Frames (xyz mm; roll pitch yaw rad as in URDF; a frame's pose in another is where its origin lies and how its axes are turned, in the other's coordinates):
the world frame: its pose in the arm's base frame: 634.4 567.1 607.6 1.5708 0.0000 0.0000
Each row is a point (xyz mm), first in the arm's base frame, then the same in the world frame.
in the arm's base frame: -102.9 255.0 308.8
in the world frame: -737.3 -298.8 312.1
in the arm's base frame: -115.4 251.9 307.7
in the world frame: -749.8 -299.9 315.2
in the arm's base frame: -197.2 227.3 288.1
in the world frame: -831.6 -319.5 339.8
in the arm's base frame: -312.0 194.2 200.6
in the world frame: -946.4 -407.0 372.9
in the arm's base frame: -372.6 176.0 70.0
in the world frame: -1007.0 -537.6 391.1
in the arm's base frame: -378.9 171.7 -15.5
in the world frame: -1013.3 -623.1 395.4
